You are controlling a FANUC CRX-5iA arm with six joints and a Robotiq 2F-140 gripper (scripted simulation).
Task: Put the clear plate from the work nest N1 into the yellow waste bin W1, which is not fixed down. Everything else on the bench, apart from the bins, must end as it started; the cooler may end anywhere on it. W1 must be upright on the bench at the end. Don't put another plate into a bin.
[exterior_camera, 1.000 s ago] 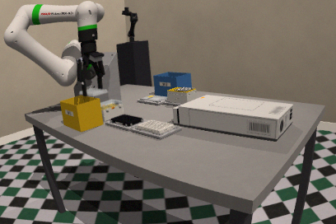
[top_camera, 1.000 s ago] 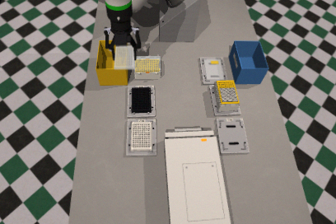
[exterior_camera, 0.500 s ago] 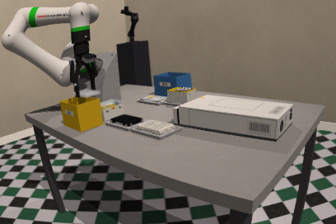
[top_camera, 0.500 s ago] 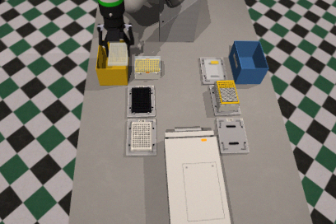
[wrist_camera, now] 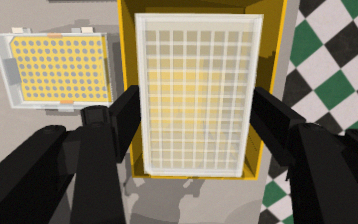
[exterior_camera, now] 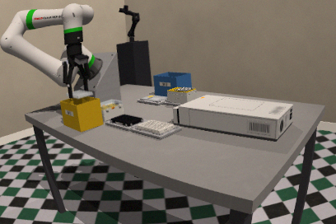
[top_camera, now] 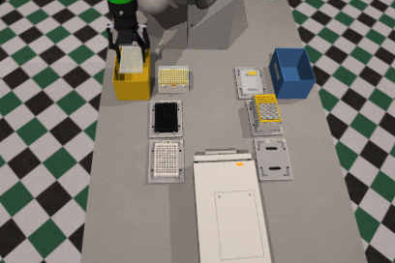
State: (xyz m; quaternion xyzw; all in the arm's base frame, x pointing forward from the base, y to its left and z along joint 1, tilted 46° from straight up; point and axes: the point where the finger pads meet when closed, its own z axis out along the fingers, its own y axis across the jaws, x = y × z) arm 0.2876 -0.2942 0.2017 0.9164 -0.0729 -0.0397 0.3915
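My hand is 130 mm above the yellow waste bin. Also, from my hand: black plate 190 mm ahead, 150 mm below, 110 mm to the left; then white plate 370 mm ahead, 150 mm below, 90 mm to the left; then clear plate 20 mm below.
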